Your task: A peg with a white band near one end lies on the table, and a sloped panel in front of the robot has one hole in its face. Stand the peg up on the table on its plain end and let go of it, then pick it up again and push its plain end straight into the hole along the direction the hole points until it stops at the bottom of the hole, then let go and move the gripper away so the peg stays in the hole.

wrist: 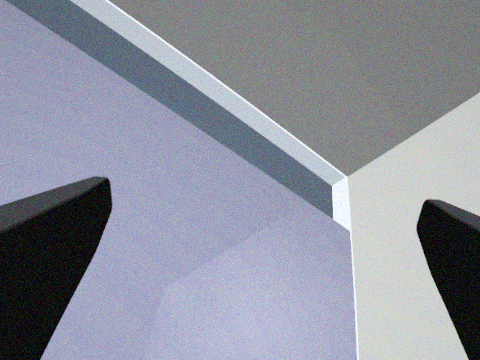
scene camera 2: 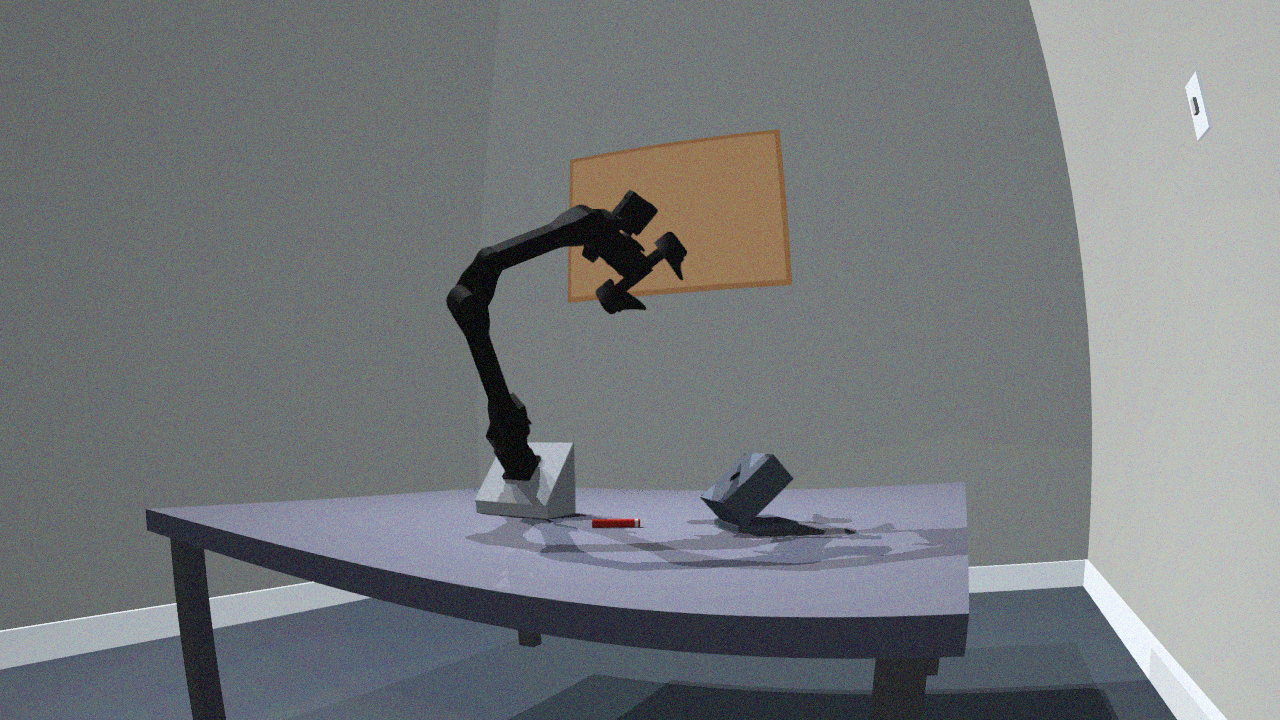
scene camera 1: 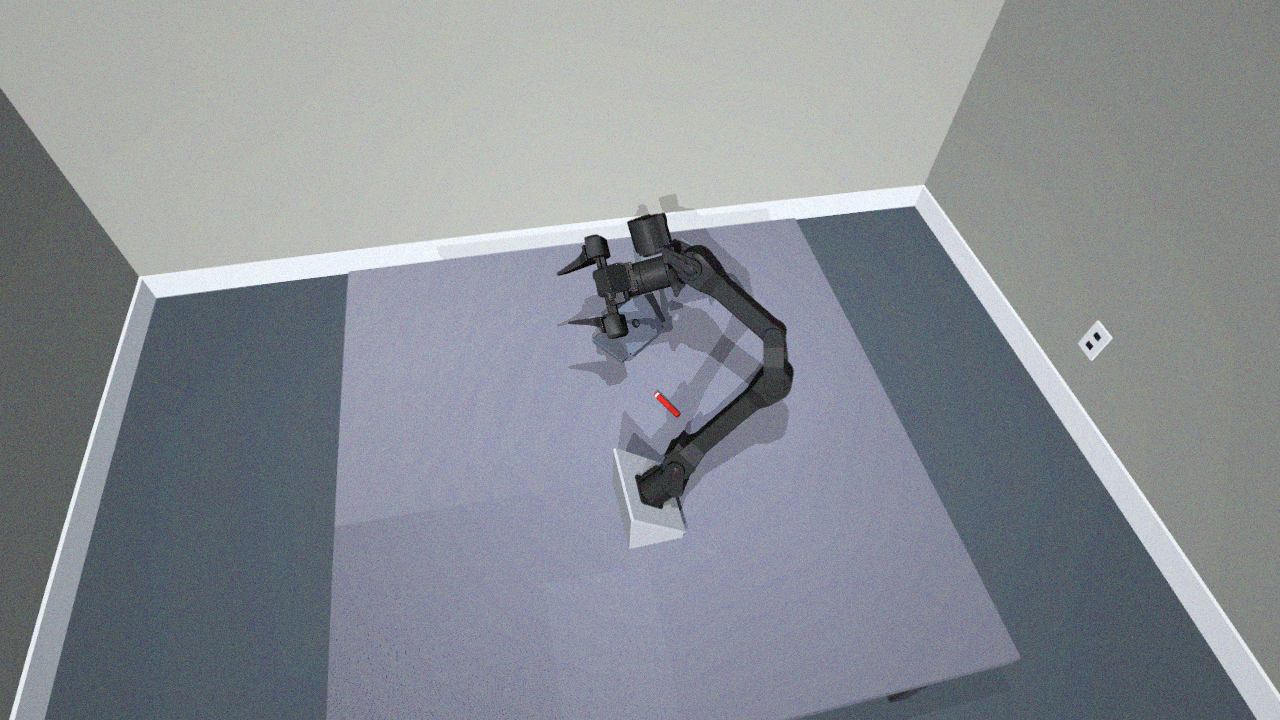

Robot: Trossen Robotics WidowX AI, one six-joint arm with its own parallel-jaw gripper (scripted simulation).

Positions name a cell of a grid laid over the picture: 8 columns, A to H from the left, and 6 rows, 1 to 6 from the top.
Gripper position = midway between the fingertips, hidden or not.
My gripper (scene camera 1: D3) is open, with nothing in its grasp.
My gripper shows as well in the wrist view (wrist: E4) and in scene camera 2 (scene camera 2: E3).
